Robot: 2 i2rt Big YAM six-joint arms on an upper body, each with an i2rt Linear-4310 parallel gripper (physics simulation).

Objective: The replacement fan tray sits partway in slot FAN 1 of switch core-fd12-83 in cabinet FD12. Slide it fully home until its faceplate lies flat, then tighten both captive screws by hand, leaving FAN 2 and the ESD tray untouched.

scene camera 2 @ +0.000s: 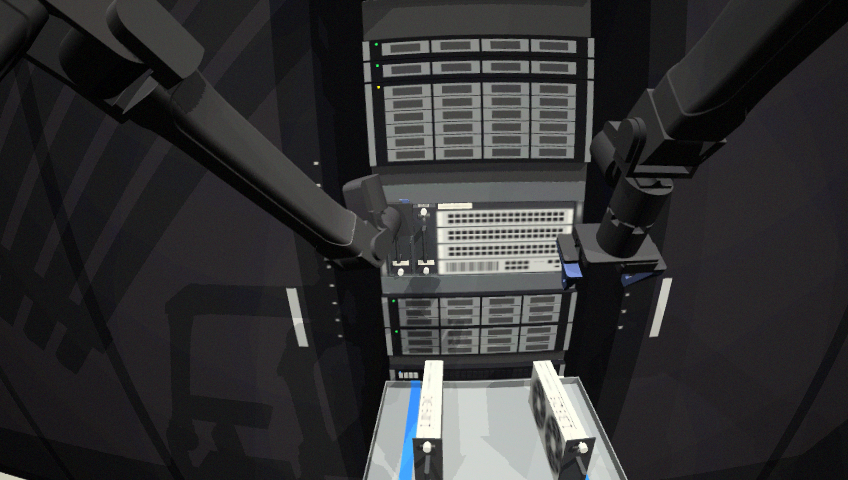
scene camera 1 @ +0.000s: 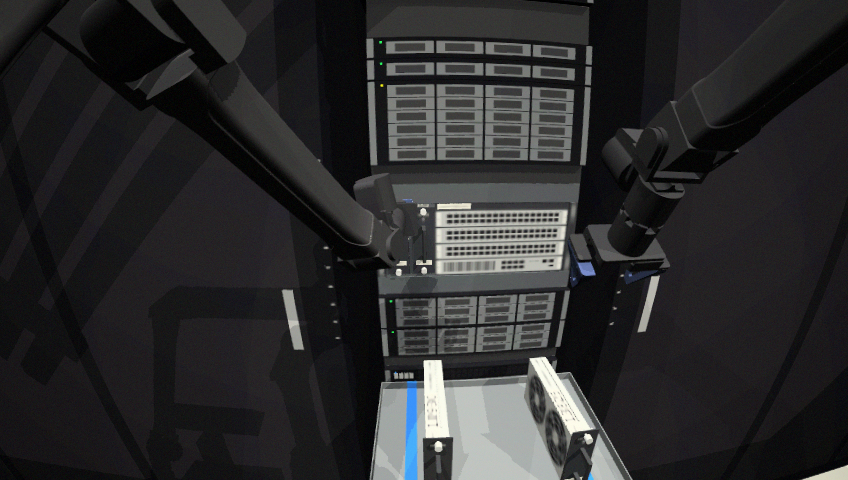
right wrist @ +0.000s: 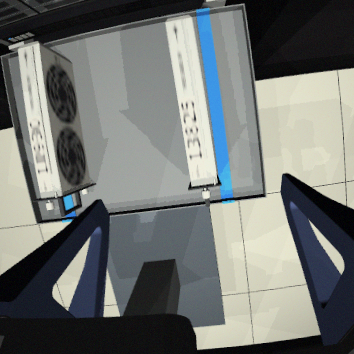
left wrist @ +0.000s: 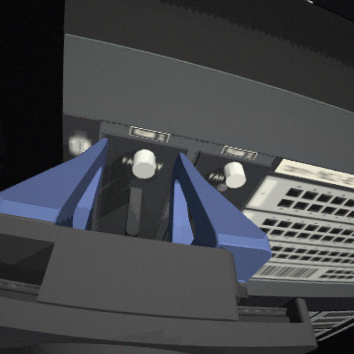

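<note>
The FAN 1 tray's dark faceplate (left wrist: 115,200) is in the switch's leftmost slot; whether it lies fully flat is not clear. Its upper white captive screw (left wrist: 144,164) stands between the left fingertips with a gap on each side. My left gripper (left wrist: 141,154) is partly open and holds nothing; its fingers are hidden behind the wrist in the scene views. The FAN 1 lower screw (scene camera 1: 398,272) (scene camera 2: 400,271) shows below the left wrist. FAN 2's upper screw (scene camera 1: 423,211) (scene camera 2: 423,212) (left wrist: 235,175) is just right of the left gripper. My right gripper (scene camera 1: 604,276) (scene camera 2: 596,280) (right wrist: 190,194) is wide open and empty, right of the switch.
The grey ESD tray (scene camera 1: 487,416) (scene camera 2: 487,416) (right wrist: 110,75) lies low in front of the cabinet, with two white fan trays standing on it, one (scene camera 1: 433,398) (scene camera 2: 431,404) (right wrist: 187,100) beside a blue strip. The switch's port cards (scene camera 1: 501,234) (scene camera 2: 505,234) are right of FAN 2.
</note>
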